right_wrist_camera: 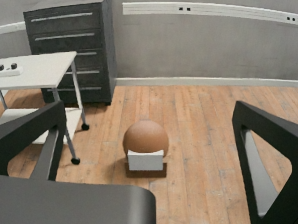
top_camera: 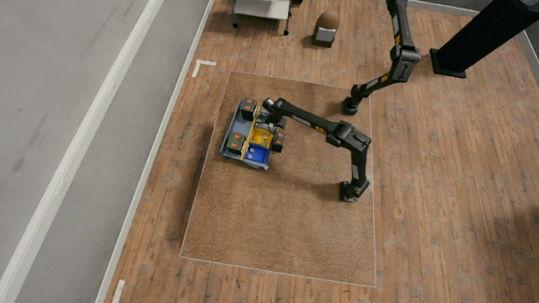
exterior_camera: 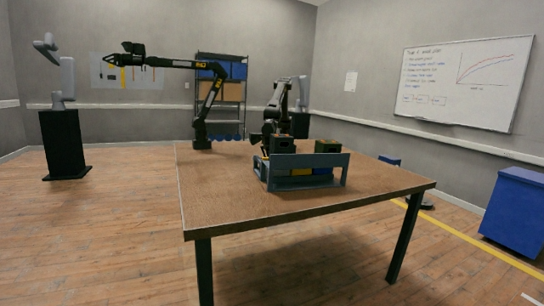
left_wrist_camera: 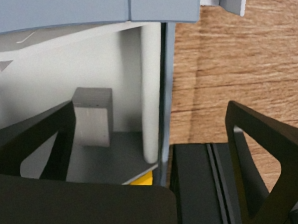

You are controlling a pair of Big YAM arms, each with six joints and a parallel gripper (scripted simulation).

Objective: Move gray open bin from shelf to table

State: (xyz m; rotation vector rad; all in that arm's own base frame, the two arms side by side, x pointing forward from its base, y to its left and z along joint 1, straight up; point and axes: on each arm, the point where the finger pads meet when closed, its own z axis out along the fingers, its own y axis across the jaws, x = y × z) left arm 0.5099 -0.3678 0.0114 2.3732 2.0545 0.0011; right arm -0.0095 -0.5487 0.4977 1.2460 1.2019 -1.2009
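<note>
Now: the gray open bin 80 mm ahead of my left hand, 10 mm to the right of it and 10 mm below it. From my left hand the other things lie so: blue-gray shelf (120 mm ahead, 100 mm to the left, 10 mm above); then yellow bin (100 mm to the left, 100 mm ahead, 10 mm below); then blue bin (210 mm to the left, 110 mm ahead, 10 mm below).
</note>
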